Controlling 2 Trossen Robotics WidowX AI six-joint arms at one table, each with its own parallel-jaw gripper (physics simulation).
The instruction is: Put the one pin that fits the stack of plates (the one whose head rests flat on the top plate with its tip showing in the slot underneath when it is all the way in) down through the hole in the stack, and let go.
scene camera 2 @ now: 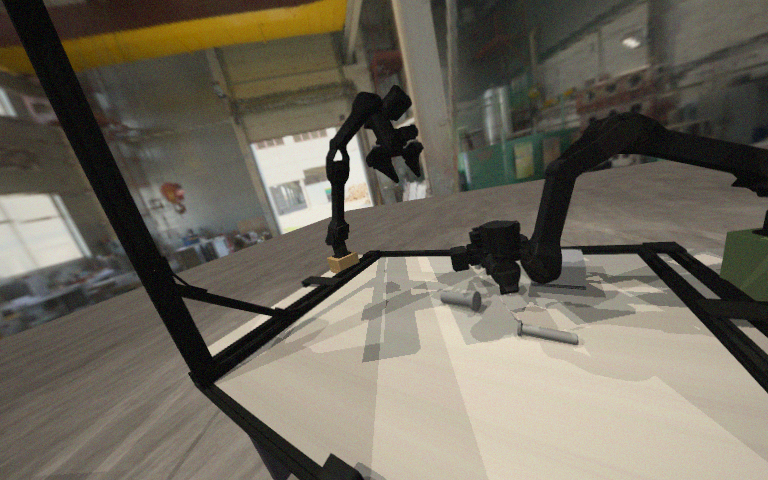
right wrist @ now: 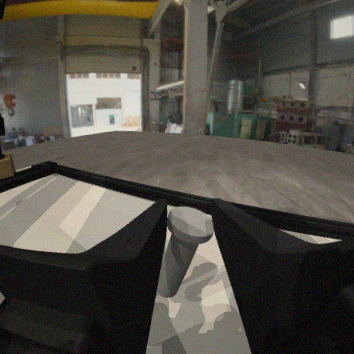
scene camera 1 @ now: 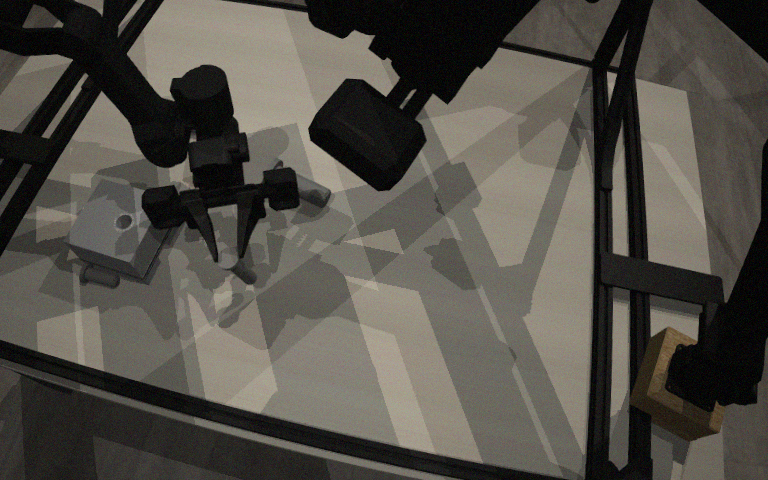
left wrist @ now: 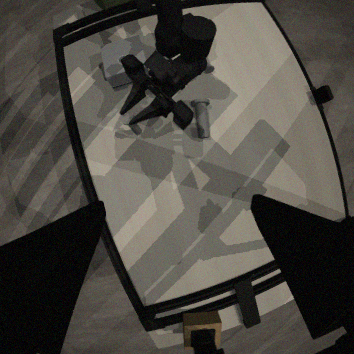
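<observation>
My right gripper (scene camera 1: pixel 228 256) (scene camera 2: pixel 508 286) (left wrist: pixel 124 118) (right wrist: pixel 188 205) is shut on a short grey pin (scene camera 1: pixel 245 272) (left wrist: pixel 135 128) (right wrist: pixel 179 253) with a round flat head. It holds the pin tilted, low over the table. The grey stack of plates (scene camera 2: pixel 574 269) (left wrist: pixel 114 60) stands just behind this gripper. My left gripper (scene camera 2: pixel 406 173) (left wrist: pixel 178 205) is open and empty, high above the table's far side. A thick grey pin (scene camera 1: pixel 314 193) (scene camera 2: pixel 460 299) (left wrist: pixel 201 119) lies on the table beside the right gripper. A thin long pin (scene camera 2: pixel 549 333) lies nearer the front.
A black frame (scene camera 2: pixel 287 314) (left wrist: pixel 75 140) borders the pale table top (scene camera 1: pixel 430 357). The left arm's dark body (scene camera 1: pixel 368 133) hangs over the upper middle of scene camera 1. A tan block (scene camera 2: pixel 343 261) (left wrist: pixel 201 324) sits at the left arm's base.
</observation>
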